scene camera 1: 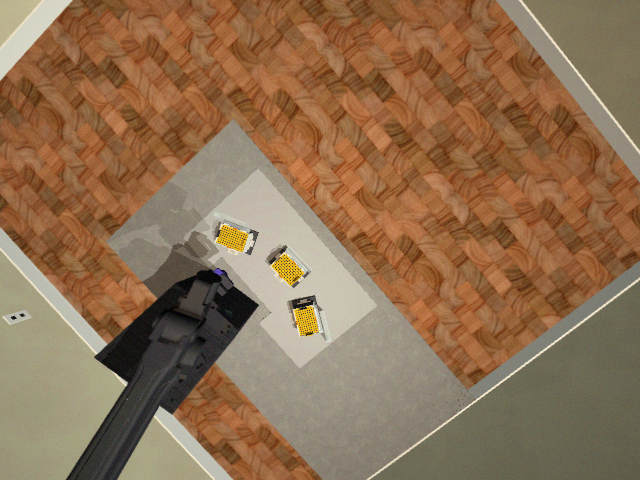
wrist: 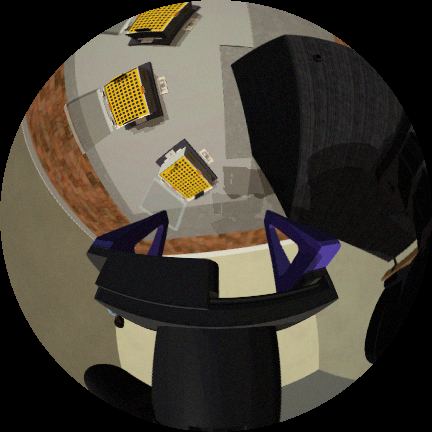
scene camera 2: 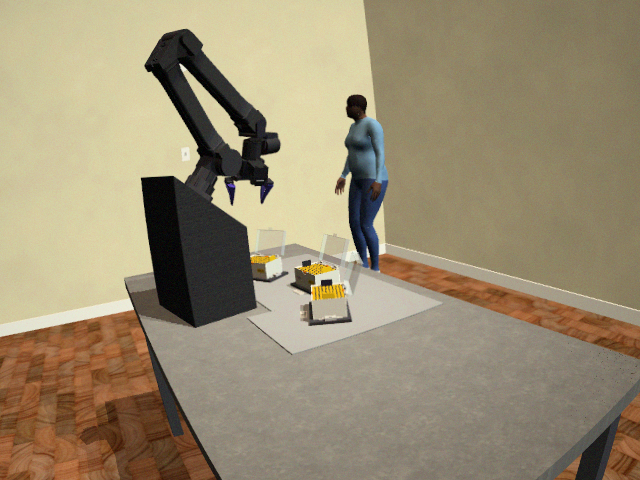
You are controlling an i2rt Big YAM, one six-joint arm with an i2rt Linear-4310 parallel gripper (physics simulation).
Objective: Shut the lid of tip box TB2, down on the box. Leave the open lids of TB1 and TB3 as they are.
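Where they show: gripper, fingertip midpoint: (wrist: 215, 215) (scene camera 2: 246, 204); arm's base, origin of the base link: (scene camera 1: 182, 358) (scene camera 2: 193, 197).
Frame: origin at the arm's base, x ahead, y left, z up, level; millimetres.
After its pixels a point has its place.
Tip box TB2 (scene camera 1: 232, 237) @(x 226, y 268, z -268 mm) (scene camera 2: 266, 267) (wrist: 185, 177) @(x 224, y 259, z -269 mm), white with a yellow rack, stands on the mat at its far end from scene camera 2. Its clear lid (scene camera 1: 235, 221) @(x 303, y 296, z -182 mm) (scene camera 2: 270, 241) @(x 281, y 313, z -222 mm) (wrist: 164, 204) @(x 280, y 310, z -227 mm) stands open. TB3 (scene camera 1: 287, 269) @(x 346, y 39, z -269 mm) (scene camera 2: 315, 276) (wrist: 126, 97) @(x 342, y 39, z -268 mm) is in the middle, its lid (scene camera 2: 334, 248) @(x 418, y 59, z -219 mm) (wrist: 90, 120) @(x 414, y 59, z -229 mm) open. TB1 (scene camera 1: 307, 319) (scene camera 2: 329, 304) (wrist: 160, 20) is nearest scene camera 2, its lid (scene camera 1: 324, 325) @(x 372, y -205, z -181 mm) (scene camera 2: 354, 273) @(x 339, y -260, z -206 mm) open. My gripper (scene camera 2: 247, 204) @(x 178, y 150, z -59 mm) (wrist: 215, 215) @(x 178, y 150, z -59 mm) is open and empty, high above the table, apart from all boxes. Box labels are not readable.
The black base block (scene camera 1: 124, 335) @(x -88, y 150, z 24 mm) (scene camera 2: 206, 258) @(x 9, y -82, z -153 mm) (wrist: 270, 100) @(x 106, y 46, z -162 mm) stands beside the light mat (scene camera 1: 341, 294) @(x 471, y -181, z -326 mm) (scene camera 2: 382, 317) @(x 396, y -290, z -326 mm) (wrist: 190, 100) @(x 215, y 72, z -326 mm) on the grey table (scene camera 1: 372, 372) @(x 401, y -555, z -329 mm) (scene camera 2: 361, 392) @(x 195, y -593, z -329 mm). Small label plates lie beside the boxes. A person (scene camera 2: 364, 149) stands beyond the table.
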